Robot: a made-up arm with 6 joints. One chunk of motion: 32 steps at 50 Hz.
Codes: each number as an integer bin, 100 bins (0 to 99) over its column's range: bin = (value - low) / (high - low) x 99, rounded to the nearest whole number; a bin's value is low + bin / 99 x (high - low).
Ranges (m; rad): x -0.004..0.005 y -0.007..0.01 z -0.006..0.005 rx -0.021..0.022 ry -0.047..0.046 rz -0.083..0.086
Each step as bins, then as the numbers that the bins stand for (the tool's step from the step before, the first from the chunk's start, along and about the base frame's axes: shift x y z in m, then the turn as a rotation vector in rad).
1 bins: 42 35 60 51 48 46
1 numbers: -0.00018 -0.00099 0.00067 0.00115 -0.00191 -0.00447
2 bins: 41 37 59 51 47 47
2 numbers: -0.00027 -0.00065 0.00056 0.00115 -0.00285 -0.00277
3 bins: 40 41 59 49 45 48
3 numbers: -0.00036 0.00004 0.00056 0.00028 -0.00473 -0.00106
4 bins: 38 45 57 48 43 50
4 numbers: -0.00055 0.00073 0.00033 -0.00015 -0.00661 0.00235
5 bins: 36 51 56 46 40 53
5 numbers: -0.00073 0.00176 0.00022 -0.00102 -0.00942 0.00747
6 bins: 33 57 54 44 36 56
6 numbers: -0.00100 0.00279 0.00000 -0.00189 -0.01318 0.01260
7 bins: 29 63 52 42 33 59
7 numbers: -0.00136 0.00382 -0.00022 -0.00276 -0.01600 0.01772
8 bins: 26 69 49 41 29 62
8 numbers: -0.00164 0.00485 -0.00056 -0.00319 -0.01976 0.02284
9 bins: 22 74 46 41 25 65
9 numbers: -0.00200 0.00571 -0.00089 -0.00319 -0.02352 0.02796
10 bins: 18 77 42 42 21 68
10 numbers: -0.00236 0.00622 -0.00133 -0.00276 -0.02727 0.03308
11 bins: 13 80 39 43 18 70
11 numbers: -0.00282 0.00674 -0.00167 -0.00232 -0.03009 0.03649
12 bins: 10 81 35 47 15 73
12 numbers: -0.00309 0.00691 -0.00211 -0.00059 -0.03291 0.04162
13 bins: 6 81 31 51 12 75
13 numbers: -0.00345 0.00691 -0.00256 0.00115 -0.03573 0.04503
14 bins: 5 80 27 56 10 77
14 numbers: -0.00355 0.00674 -0.00300 0.00332 -0.03761 0.04844
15 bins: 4 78 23 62 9 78
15 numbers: -0.00364 0.00639 -0.00344 0.00593 -0.03855 0.05015
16 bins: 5 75 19 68 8 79
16 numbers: -0.00355 0.00588 -0.00389 0.00854 -0.03948 0.05186
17 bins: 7 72 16 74 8 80
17 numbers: -0.00336 0.00536 -0.00422 0.01114 -0.03948 0.05357
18 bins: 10 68 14 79 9 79
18 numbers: -0.00309 0.00468 -0.00444 0.01331 -0.03855 0.05186
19 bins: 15 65 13 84 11 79
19 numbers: -0.00264 0.00416 -0.00456 0.01548 -0.03667 0.05186
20 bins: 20 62 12 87 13 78
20 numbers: -0.00218 0.00365 -0.00467 0.01679 -0.03479 0.05015
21 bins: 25 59 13 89 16 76
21 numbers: -0.00173 0.00313 -0.00456 0.01766 -0.03197 0.04674
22 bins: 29 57 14 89 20 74
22 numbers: -0.00136 0.00279 -0.00444 0.01766 -0.02821 0.04332
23 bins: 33 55 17 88 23 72
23 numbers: -0.00100 0.00244 -0.00411 0.01722 -0.02539 0.03991
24 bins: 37 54 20 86 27 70
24 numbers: -0.00064 0.00227 -0.00378 0.01635 -0.02164 0.03649
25 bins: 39 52 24 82 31 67
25 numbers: -0.00045 0.00193 -0.00333 0.01462 -0.01788 0.03137
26 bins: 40 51 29 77 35 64
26 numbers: -0.00036 0.00176 -0.00278 0.01244 -0.01412 0.02625
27 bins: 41 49 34 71 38 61
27 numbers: -0.00027 0.00141 -0.00222 0.00984 -0.01130 0.02113
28 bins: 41 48 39 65 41 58
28 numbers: -0.00027 0.00124 -0.00167 0.00723 -0.00848 0.01601
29 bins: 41 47 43 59 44 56
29 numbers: -0.00027 0.00107 -0.00122 0.00463 -0.00567 0.01260
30 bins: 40 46 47 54 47 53
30 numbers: -0.00036 0.00090 -0.00078 0.00245 -0.00285 0.00747
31 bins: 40 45 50 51 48 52
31 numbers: -0.00036 0.00073 -0.00044 0.00115 -0.00191 0.00577
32 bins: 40 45 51 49 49 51
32 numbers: -0.00036 0.00073 -0.00033 0.00028 -0.00097 0.00406
